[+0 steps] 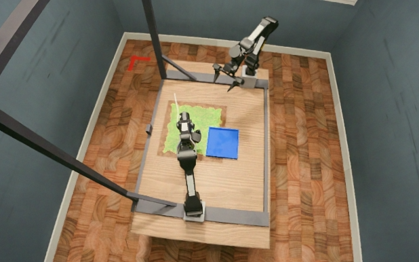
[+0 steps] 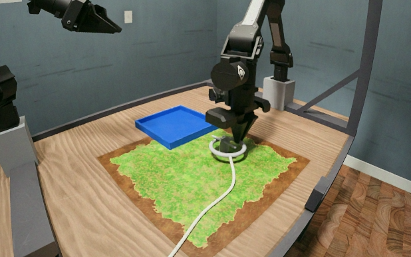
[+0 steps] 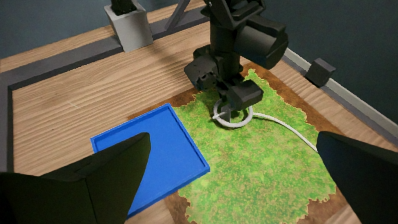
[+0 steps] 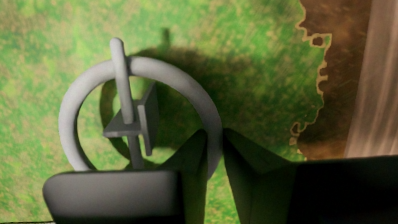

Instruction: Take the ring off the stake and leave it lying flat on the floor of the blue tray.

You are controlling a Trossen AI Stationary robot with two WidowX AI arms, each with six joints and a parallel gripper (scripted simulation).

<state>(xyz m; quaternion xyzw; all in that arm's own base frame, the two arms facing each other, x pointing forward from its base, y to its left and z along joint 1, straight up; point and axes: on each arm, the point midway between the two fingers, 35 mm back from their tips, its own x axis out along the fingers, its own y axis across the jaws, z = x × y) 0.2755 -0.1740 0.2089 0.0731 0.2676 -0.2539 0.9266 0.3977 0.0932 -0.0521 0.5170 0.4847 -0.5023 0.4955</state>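
Right now the ring is 40 mm to the left of my right hand, 30 mm below it and 10 mm behind it. The rest, counted from my right hand: grey stake (40 mm to the left, 40 mm below); blue tray (200 mm ahead, 90 mm to the left, 50 mm below); green grass mat (110 mm to the left, 70 mm below, 10 mm behind).
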